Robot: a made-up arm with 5 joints.
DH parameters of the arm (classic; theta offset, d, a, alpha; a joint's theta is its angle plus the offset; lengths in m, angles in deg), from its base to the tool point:
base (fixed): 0 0.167 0 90
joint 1: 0 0.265 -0.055 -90
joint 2: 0 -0.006 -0.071 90
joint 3: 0 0.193 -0.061 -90
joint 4: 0 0.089 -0.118 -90
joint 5: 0 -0.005 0.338 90
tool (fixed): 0 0.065 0 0
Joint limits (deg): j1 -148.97..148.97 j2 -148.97..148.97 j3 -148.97..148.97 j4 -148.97..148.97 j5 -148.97..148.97
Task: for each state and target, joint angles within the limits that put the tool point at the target. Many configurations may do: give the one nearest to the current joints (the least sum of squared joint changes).
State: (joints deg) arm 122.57 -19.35 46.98 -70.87 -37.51
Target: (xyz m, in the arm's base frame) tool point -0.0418 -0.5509 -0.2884
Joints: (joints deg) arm 112.16 -4.82 44.30 -73.87 -34.22
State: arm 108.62 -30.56 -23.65 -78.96 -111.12
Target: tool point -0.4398 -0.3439 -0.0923
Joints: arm 94.21 -3.07 -13.53 -38.38 -88.73
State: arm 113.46 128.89 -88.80 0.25 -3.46
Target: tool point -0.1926 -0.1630 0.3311
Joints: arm 148.97 83.22 -60.19 -25.22 -1.55
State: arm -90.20 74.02 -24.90 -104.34 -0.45
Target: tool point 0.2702 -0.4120 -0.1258
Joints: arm -87.18 81.84 -23.26 -107.54 -13.48
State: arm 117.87 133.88 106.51 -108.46 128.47
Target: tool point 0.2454 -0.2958 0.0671
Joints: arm 130.31 134.89 94.72 -79.33 143.08
